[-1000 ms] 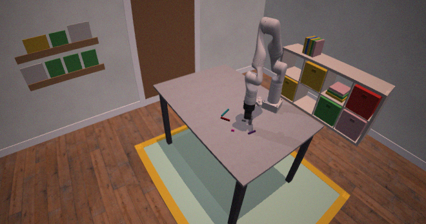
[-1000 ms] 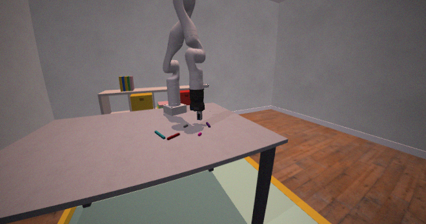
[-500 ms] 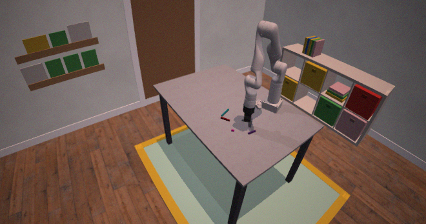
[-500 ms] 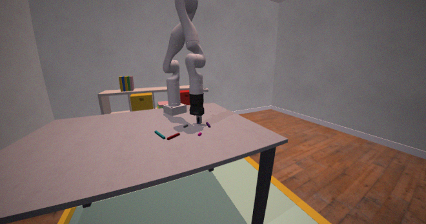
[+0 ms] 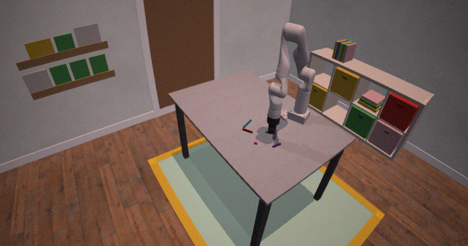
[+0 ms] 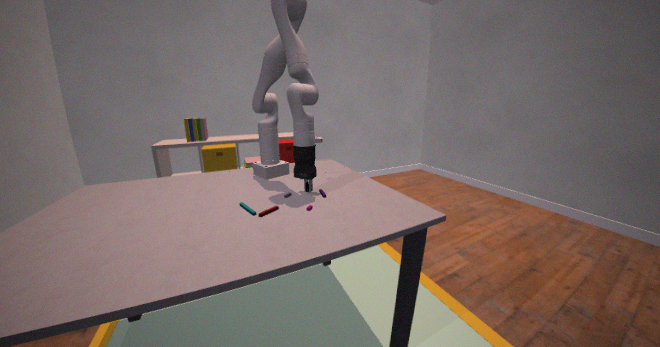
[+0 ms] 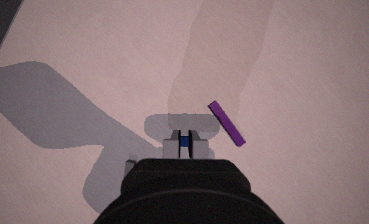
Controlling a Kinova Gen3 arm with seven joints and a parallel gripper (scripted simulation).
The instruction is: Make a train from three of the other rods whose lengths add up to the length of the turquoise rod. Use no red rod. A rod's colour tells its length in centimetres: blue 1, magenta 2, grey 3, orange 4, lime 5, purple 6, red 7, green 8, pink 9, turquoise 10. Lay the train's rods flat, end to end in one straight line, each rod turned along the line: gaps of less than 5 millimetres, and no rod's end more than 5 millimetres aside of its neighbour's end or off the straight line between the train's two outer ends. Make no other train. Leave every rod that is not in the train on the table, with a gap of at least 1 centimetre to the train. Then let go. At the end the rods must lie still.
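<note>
The blue rod is 1 cm below my hand. From my hand the other things lie so: grey rod: 8 cm to the right, 3 cm below, 2 cm behind; magenta rod: 12 cm ahead, 4 cm to the right, 3 cm below; purple rod: 5 cm to the left, 3 cm below, 2 cm ahead.
</note>
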